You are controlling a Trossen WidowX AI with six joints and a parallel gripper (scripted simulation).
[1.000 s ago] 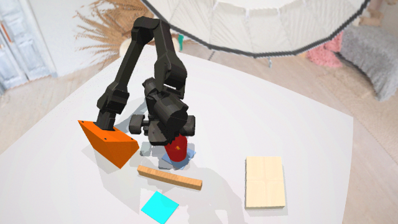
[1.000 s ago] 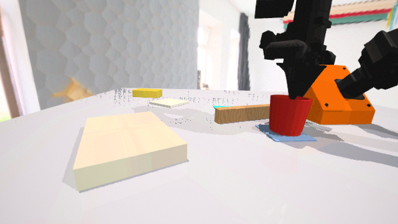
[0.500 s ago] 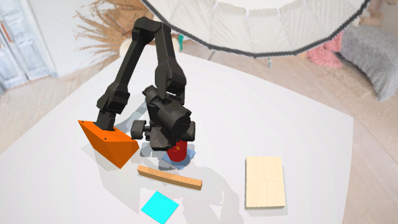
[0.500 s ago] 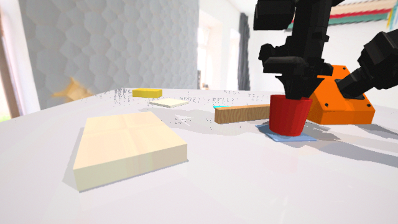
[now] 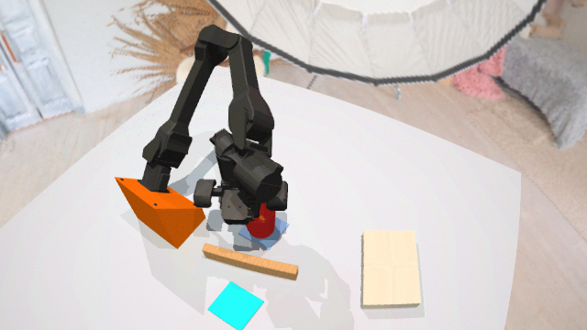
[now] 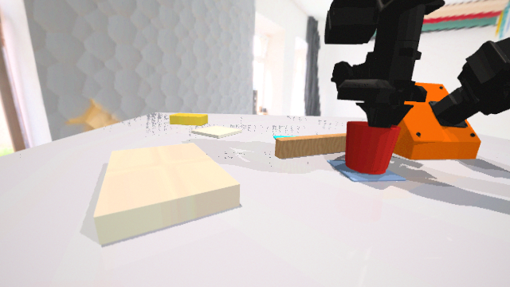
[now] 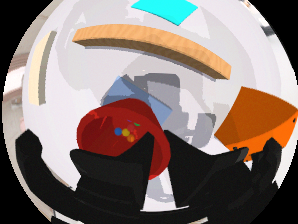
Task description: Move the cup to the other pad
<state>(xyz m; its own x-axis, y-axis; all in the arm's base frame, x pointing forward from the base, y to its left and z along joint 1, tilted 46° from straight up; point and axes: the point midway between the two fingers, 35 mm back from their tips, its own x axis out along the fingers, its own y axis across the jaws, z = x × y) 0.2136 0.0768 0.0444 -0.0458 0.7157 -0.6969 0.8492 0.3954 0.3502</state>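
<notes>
Right now my gripper tip is 30 mm short of the light blue pad, 20 mm to the right of it and 40 mm above it. Round my gripper tip: red cup (30 mm ahead, 20 mm to the left); cyan pad (100 mm ahead, 170 mm to the right, 40 mm below); wooden bar (60 mm ahead, 80 mm to the right, 30 mm below).
</notes>
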